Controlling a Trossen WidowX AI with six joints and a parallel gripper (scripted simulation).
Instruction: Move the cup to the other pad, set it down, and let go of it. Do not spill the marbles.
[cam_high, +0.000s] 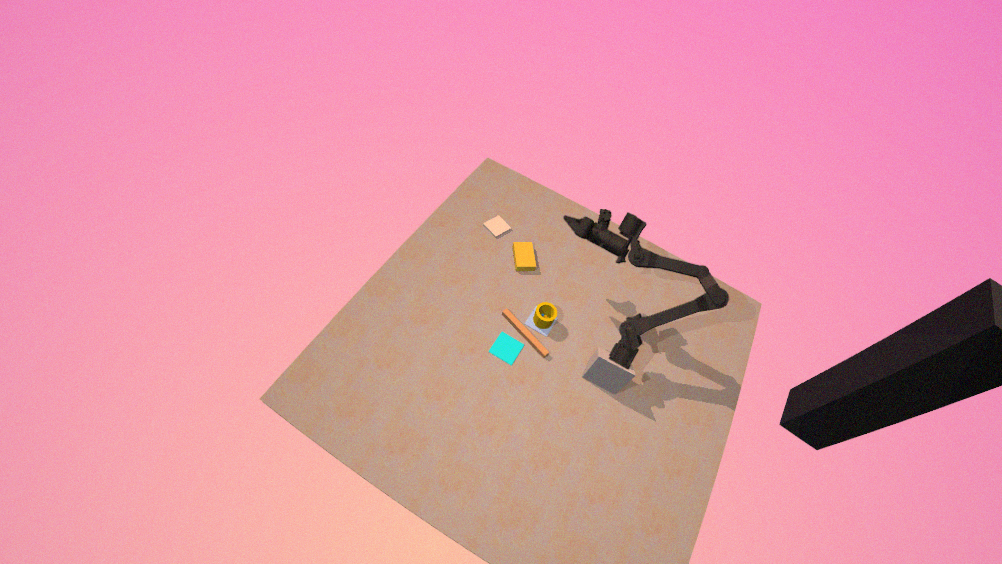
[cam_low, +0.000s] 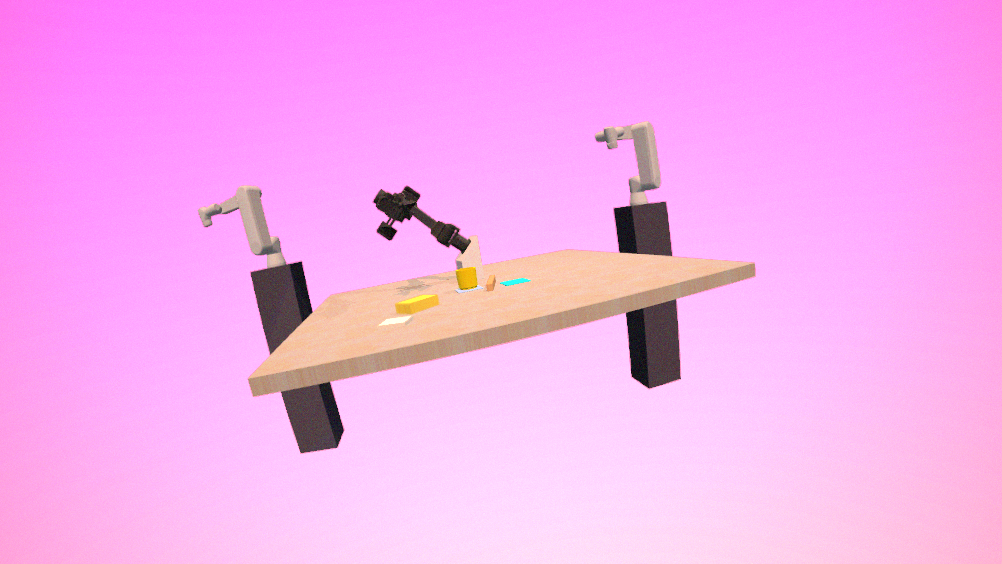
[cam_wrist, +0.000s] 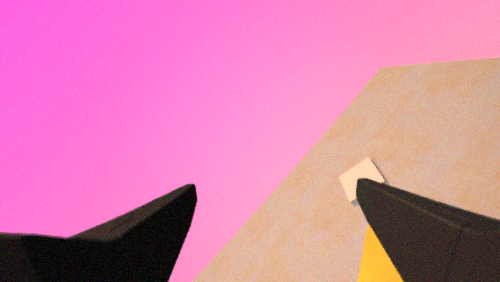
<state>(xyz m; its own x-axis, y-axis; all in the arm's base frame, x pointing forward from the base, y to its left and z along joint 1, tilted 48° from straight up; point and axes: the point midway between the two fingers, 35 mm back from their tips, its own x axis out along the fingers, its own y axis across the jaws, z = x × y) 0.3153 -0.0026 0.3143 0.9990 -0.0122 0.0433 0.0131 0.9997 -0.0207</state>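
My gripper tip is 25 cm above the yellow cup, 19 cm to the right of it and 11 cm past it. Also, from my gripper tip: yellow-orange block: 27 cm below, 10 cm ahead, 2 cm to the left; lilac pad: 29 cm below, 20 cm to the left, 10 cm behind; green marble: 27 cm below, 21 cm to the left, 9 cm behind.
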